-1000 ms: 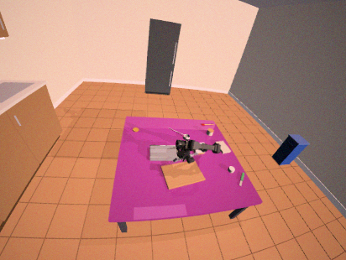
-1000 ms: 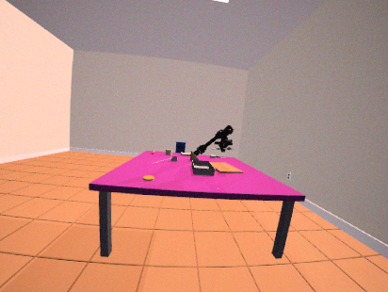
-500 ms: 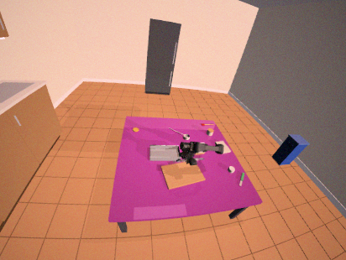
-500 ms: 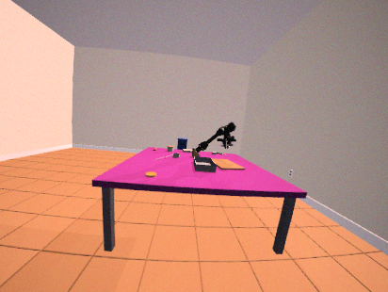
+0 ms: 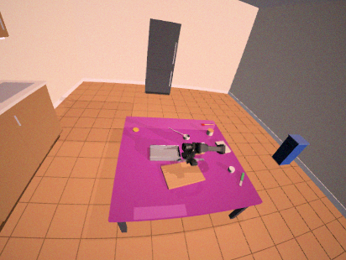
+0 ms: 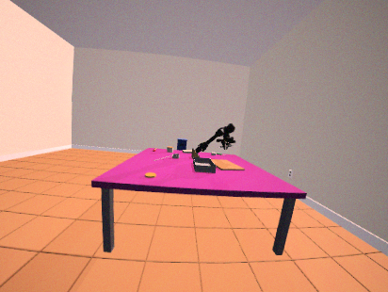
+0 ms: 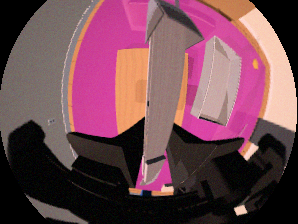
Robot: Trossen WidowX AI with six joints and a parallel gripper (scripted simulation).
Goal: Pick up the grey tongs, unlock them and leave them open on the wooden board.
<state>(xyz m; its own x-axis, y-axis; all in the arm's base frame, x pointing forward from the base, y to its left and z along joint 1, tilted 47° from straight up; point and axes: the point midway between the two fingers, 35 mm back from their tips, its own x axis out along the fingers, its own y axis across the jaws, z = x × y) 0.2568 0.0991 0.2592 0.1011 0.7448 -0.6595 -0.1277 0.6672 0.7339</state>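
My gripper tip is 10 mm to the right of the wooden board and 150 mm above it. Also, from my gripper tip: white roll (520 mm behind, 30 mm to the left, 140 mm below); grey roasting tin (140 mm ahead, 240 mm to the right, 130 mm below); tan cup (520 mm behind, 570 mm to the right, 120 mm below).
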